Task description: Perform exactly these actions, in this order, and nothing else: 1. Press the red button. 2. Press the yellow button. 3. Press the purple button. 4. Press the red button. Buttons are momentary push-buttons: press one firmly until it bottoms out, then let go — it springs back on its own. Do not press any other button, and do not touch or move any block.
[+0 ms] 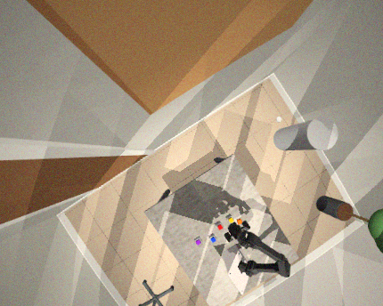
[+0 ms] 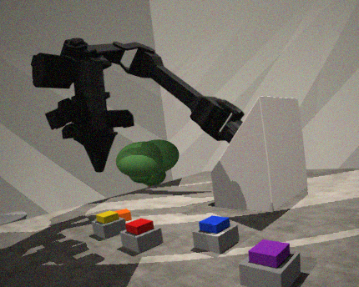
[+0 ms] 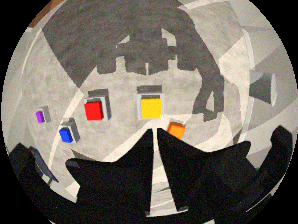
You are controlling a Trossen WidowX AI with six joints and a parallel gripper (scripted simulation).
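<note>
Right now the purple button is 32 cm to the left of my gripper tip, 9 cm below it and 4 cm behind it. The rest, counted from my gripper tip: yellow button: 9 cm below; blue button: 20 cm to the left, 9 cm below, 8 cm behind; red button: 10 cm to the left, 9 cm below, 1 cm behind.
</note>
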